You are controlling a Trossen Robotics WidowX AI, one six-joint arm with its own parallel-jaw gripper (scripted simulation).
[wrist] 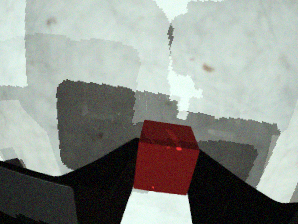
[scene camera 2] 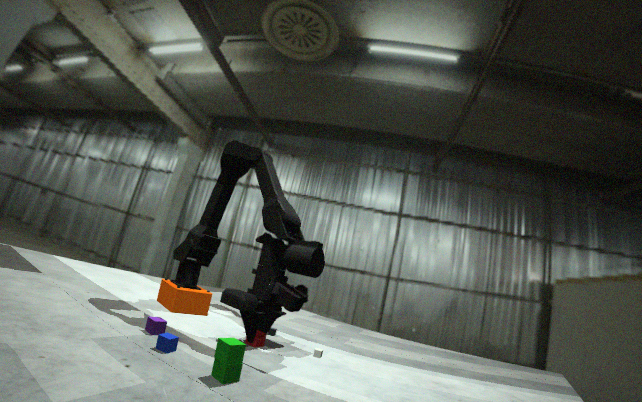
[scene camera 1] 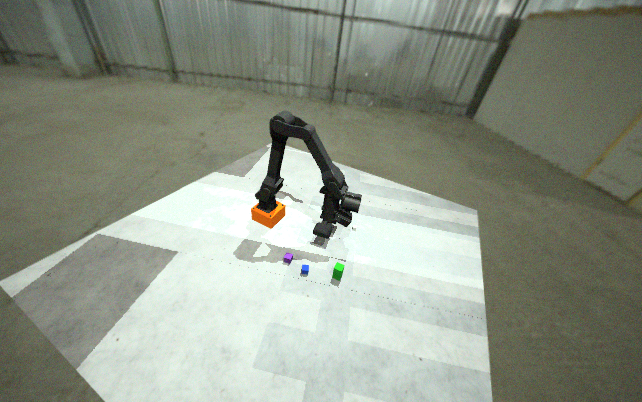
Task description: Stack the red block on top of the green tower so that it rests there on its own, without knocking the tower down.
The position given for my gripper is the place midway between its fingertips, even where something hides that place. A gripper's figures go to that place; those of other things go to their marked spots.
Labels:
My gripper [wrist: 164, 149]: 0.10 m from the lens. A red block [wrist: 167, 153]: 0.08 m from the lens.

